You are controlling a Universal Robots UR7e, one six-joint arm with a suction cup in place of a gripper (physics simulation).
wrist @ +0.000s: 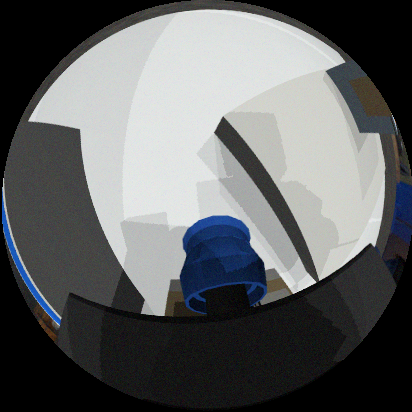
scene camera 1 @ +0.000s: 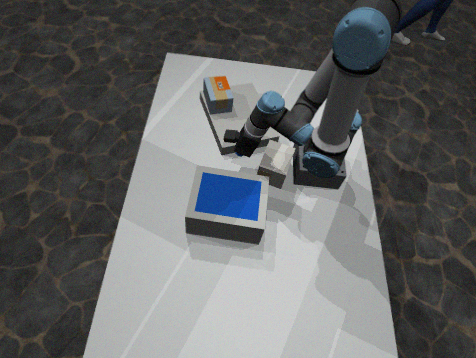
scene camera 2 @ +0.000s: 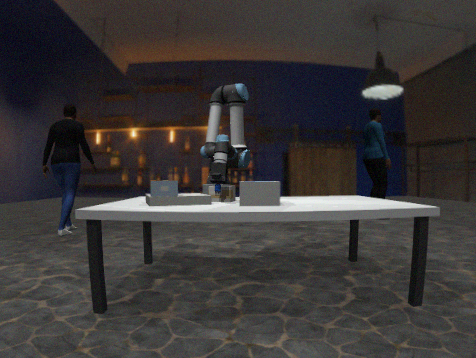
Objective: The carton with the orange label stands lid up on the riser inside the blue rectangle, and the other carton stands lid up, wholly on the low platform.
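Note:
The carton with the orange label (scene camera 1: 218, 95) (scene camera 2: 164, 188) (wrist: 345, 95) stands lid up at the far end of the low platform (scene camera 1: 246, 94) (scene camera 2: 187, 200) (wrist: 325, 150). The other carton (scene camera 1: 276, 162) (scene camera 2: 228, 193) (wrist: 175, 300) is on the table by the arm's base, beside the near end of the platform; its taped face is turned sideways, toward scene camera 2. My gripper (scene camera 1: 239, 153) (scene camera 2: 217, 188) (wrist: 216, 230) points down low in front of that face, with no carton under its cup. The cup hides part of the face; contact cannot be told. The blue rectangle (scene camera 1: 227, 196) is bare.
The grey riser (scene camera 1: 224, 230) (scene camera 2: 260, 193) (wrist: 45, 175) bears the blue rectangle and stands close to the cup and the second carton. The arm's base (scene camera 1: 320, 175) is right of that carton in scene camera 1. The white table (scene camera 1: 165, 200) (scene camera 2: 150, 214) carries everything.

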